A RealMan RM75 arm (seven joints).
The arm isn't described. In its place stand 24 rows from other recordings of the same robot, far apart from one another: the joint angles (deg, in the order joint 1, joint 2, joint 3, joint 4, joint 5, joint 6, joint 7), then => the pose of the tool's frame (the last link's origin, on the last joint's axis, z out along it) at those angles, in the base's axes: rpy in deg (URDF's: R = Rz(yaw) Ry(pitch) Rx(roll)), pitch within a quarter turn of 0, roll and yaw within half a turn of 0; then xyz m.
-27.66 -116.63 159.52 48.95 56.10 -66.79 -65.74 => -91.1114 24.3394 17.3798 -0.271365 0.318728 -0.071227
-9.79 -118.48 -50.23 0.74 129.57 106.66 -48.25 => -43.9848 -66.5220 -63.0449 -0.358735 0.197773 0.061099
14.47 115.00 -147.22 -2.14 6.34 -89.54 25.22 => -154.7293 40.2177 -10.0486 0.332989 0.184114 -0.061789
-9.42 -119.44 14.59 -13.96 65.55 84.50 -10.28 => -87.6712 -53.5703 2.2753 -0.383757 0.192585 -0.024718
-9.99 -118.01 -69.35 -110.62 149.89 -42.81 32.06 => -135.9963 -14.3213 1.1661 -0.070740 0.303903 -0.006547
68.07 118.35 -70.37 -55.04 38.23 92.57 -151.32 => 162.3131 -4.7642 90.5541 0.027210 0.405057 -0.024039
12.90 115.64 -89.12 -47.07 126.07 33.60 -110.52 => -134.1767 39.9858 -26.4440 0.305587 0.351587 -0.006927
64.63 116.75 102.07 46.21 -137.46 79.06 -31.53 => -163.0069 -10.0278 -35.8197 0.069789 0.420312 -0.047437
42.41 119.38 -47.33 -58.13 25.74 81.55 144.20 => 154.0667 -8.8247 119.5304 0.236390 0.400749 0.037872
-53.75 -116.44 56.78 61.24 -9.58 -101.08 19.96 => -141.1621 8.7184 69.2982 -0.181877 0.401117 0.060963
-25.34 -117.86 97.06 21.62 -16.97 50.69 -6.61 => -93.8124 -41.5191 -3.4302 -0.308730 0.381277 0.014060
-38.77 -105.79 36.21 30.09 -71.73 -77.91 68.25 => -174.1894 -41.6518 54.4163 -0.263912 0.412627 0.096098
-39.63 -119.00 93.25 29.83 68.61 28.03 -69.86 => -141.4464 -18.6089 15.3523 -0.215538 0.418990 -0.083836
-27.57 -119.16 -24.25 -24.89 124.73 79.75 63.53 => -98.1469 12.8584 -38.8346 -0.208174 0.308353 -0.067321
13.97 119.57 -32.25 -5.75 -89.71 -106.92 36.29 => -135.2434 63.3254 4.8111 0.298682 0.204008 -0.019372
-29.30 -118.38 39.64 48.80 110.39 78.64 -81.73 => -150.3292 -30.1059 14.9735 -0.261443 0.371070 0.051883
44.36 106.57 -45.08 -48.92 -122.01 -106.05 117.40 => 177.4490 11.6704 -35.3089 0.186963 0.378042 0.094389
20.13 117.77 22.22 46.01 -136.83 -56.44 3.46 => -142.0695 54.6874 -6.4659 0.170873 0.251979 -0.136144
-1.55 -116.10 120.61 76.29 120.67 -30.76 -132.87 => -93.4068 -35.9308 -4.0863 -0.208804 0.324737 0.005760
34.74 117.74 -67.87 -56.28 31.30 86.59 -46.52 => -160.0732 -14.0141 -50.3137 0.262644 0.344439 -0.006032
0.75 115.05 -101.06 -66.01 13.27 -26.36 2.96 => -95.2043 40.2157 1.1814 0.279808 0.335326 0.052638
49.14 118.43 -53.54 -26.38 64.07 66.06 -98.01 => -165.4857 15.7260 -14.9584 0.188841 0.409072 -0.056369
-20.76 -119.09 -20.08 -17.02 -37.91 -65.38 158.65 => -145.4832 -44.5690 16.9408 -0.283661 0.253595 -0.116566
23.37 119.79 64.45 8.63 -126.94 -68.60 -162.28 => 65.0799 -58.9082 -161.9593 0.360832 0.323284 0.029700
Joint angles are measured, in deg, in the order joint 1, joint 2, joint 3, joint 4, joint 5, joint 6, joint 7. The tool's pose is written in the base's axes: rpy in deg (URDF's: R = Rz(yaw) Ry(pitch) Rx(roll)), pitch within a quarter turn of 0, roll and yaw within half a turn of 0; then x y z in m. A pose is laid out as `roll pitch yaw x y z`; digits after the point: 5 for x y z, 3 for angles.
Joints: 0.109 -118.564 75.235 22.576 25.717 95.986 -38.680
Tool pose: -87.716 -59.482 -31.225 -0.33476 0.20279 0.04634
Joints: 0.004 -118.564 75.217 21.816 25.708 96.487 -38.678
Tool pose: -87.714 -59.803 -31.142 -0.33543 0.20115 0.04526
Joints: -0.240 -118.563 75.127 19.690 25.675 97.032 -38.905
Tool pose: -88.260 -60.935 -29.562 -0.33921 0.19717 0.04164
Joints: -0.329 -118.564 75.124 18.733 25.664 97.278 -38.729
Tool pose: -88.605 -61.180 -28.757 -0.34084 0.19520 0.03990
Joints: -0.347 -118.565 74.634 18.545 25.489 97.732 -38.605
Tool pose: -87.256 -60.894 -29.912 -0.34126 0.19455 0.04179
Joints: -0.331 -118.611 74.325 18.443 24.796 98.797 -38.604
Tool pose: -84.679 -60.652 -32.633 -0.34033 0.19334 0.04482
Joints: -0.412 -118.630 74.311 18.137 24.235 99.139 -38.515
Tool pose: -83.518 -60.569 -33.559 -0.34058 0.19293 0.04572
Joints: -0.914 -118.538 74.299 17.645 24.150 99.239 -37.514
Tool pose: -83.802 -59.698 -33.398 -0.34031 0.19470 0.04557
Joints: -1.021 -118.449 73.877 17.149 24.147 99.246 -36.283
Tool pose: -83.730 -58.436 -32.883 -0.34212 0.19426 0.04631
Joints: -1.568 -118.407 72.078 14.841 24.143 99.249 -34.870
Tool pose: -82.522 -57.303 -31.567 -0.34874 0.19233 0.04683
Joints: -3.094 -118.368 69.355 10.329 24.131 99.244 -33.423
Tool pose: -80.969 -56.975 -29.234 -0.35793 0.19085 0.04471
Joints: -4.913 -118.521 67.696 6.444 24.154 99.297 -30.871
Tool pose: -80.845 -55.999 -27.022 -0.36150 0.19233 0.03930
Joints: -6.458 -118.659 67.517 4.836 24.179 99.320 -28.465
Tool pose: -81.827 -54.522 -26.194 -0.35909 0.19780 0.03519
